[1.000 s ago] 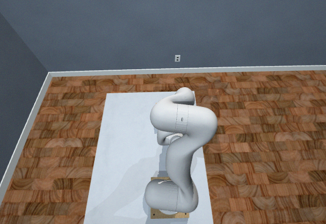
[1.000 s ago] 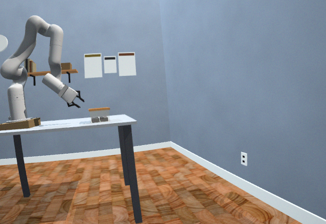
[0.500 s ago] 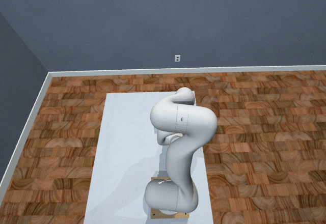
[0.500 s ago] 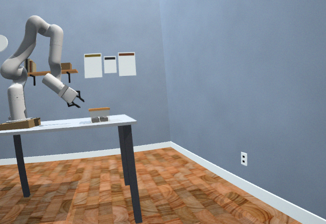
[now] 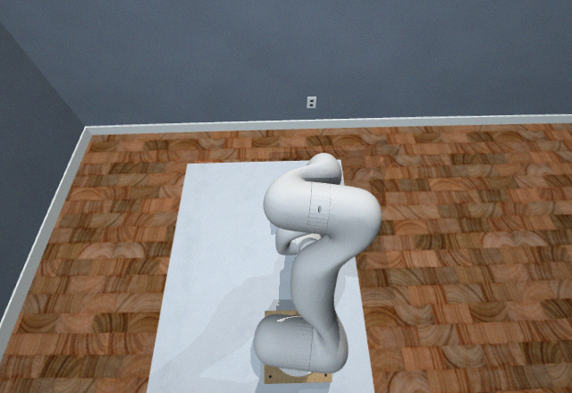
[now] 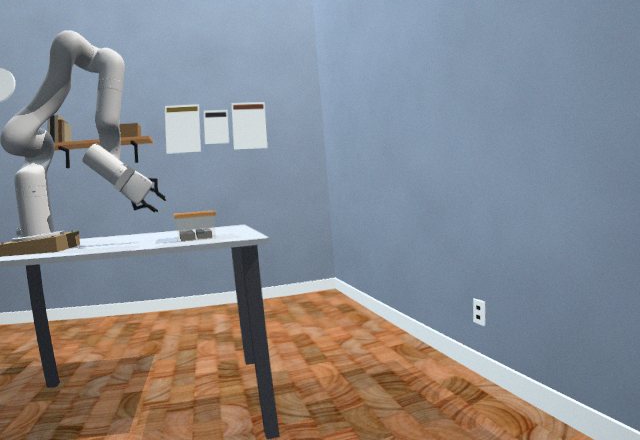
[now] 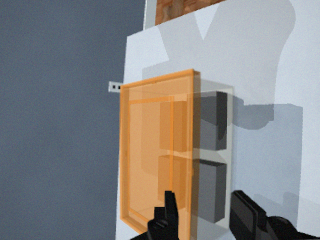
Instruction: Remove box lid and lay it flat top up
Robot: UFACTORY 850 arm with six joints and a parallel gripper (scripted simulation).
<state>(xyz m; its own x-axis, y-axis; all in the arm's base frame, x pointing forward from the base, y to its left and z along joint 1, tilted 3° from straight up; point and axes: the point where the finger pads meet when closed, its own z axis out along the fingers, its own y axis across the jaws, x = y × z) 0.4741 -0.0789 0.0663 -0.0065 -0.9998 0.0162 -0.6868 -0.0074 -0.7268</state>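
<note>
Now: hand 13 cm short of the lid, 5 cm above it and 1 cm to the left of it. Also, from my hand: box 13 cm ahead, 10 cm below, 1 cm to the right.
</note>
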